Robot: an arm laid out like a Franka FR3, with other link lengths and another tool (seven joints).
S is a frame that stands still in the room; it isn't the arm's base.
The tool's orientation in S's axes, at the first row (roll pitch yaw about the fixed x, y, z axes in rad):
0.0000, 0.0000, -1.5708
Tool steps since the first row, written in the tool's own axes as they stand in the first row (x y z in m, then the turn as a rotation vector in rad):
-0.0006, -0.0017, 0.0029, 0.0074, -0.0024, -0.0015
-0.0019, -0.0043, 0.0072, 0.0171, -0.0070, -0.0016
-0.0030, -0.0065, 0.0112, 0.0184, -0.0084, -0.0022
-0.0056, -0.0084, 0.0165, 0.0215, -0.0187, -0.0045
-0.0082, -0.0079, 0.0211, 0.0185, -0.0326, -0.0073
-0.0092, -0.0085, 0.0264, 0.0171, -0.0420, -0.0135
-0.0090, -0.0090, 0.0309, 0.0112, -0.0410, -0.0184
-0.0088, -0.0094, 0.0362, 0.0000, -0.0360, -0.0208
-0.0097, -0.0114, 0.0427, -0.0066, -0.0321, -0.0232
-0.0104, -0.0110, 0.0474, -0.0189, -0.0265, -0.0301
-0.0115, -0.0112, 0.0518, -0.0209, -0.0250, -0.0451
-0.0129, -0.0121, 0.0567, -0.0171, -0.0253, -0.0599
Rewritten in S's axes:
-0.0017, 0.0006, 0.0029, -0.0024, -0.0074, -0.0015
-0.0043, 0.0019, 0.0072, -0.0070, -0.0171, -0.0016
-0.0065, 0.0030, 0.0112, -0.0084, -0.0184, -0.0022
-0.0084, 0.0056, 0.0165, -0.0187, -0.0215, -0.0045
-0.0079, 0.0082, 0.0211, -0.0326, -0.0185, -0.0073
-0.0085, 0.0092, 0.0264, -0.0420, -0.0171, -0.0135
-0.0090, 0.0090, 0.0309, -0.0410, -0.0112, -0.0184
-0.0094, 0.0088, 0.0362, -0.0360, 0.0000, -0.0208
-0.0114, 0.0097, 0.0427, -0.0321, 0.0066, -0.0232
-0.0110, 0.0104, 0.0474, -0.0265, 0.0189, -0.0301
-0.0112, 0.0115, 0.0518, -0.0250, 0.0209, -0.0451
-0.0121, 0.0129, 0.0567, -0.0253, 0.0171, -0.0599

